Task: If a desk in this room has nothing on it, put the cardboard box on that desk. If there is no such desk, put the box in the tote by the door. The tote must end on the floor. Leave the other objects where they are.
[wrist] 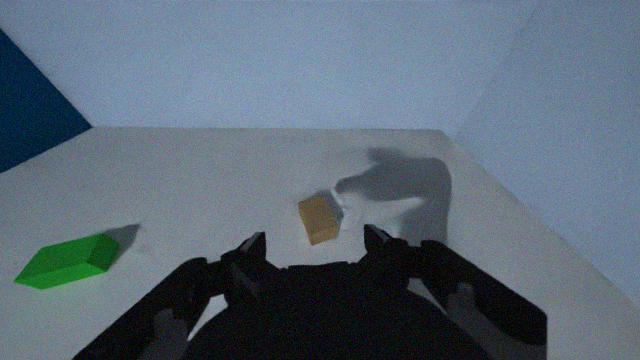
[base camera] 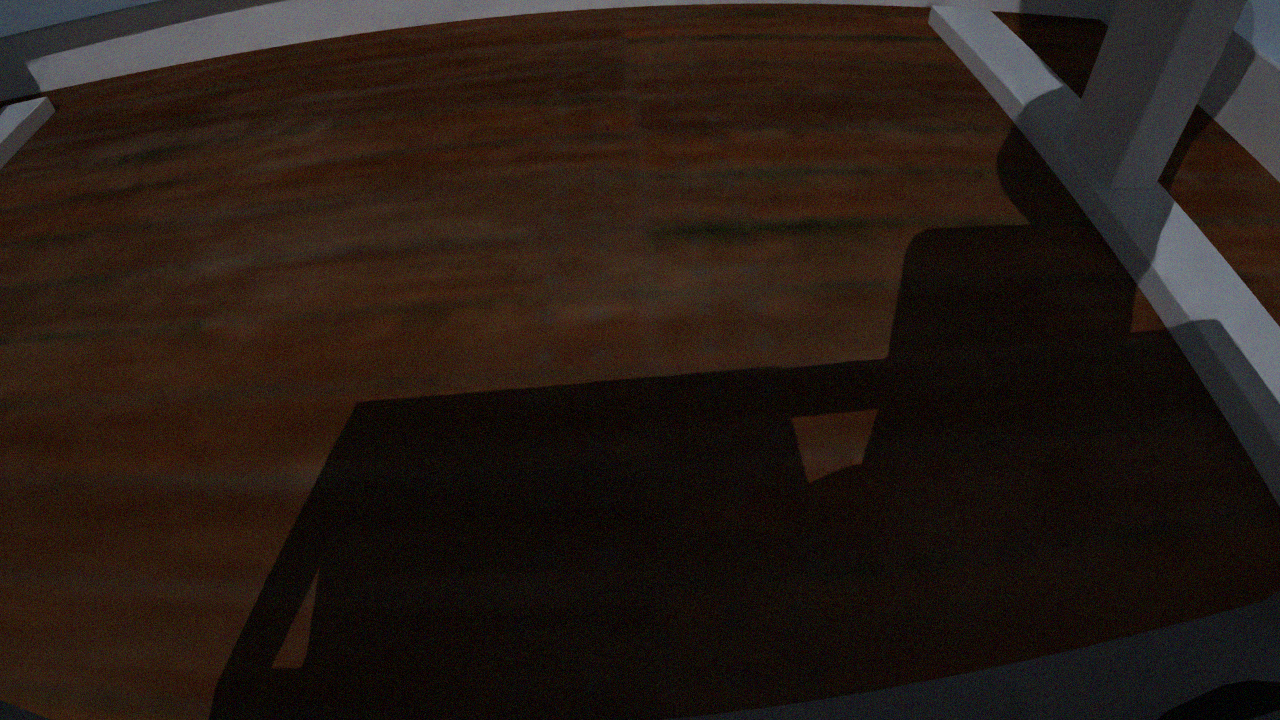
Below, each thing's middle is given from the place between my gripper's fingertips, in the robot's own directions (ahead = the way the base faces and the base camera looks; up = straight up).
Scene:
Now: the tan cardboard box point(wrist: 320, 225) 16 cm ahead of my hand, 1 cm to the right of it and 20 cm below it. Round my hand: green block point(wrist: 54, 265) (9 cm ahead, 45 cm to the left, 21 cm below).

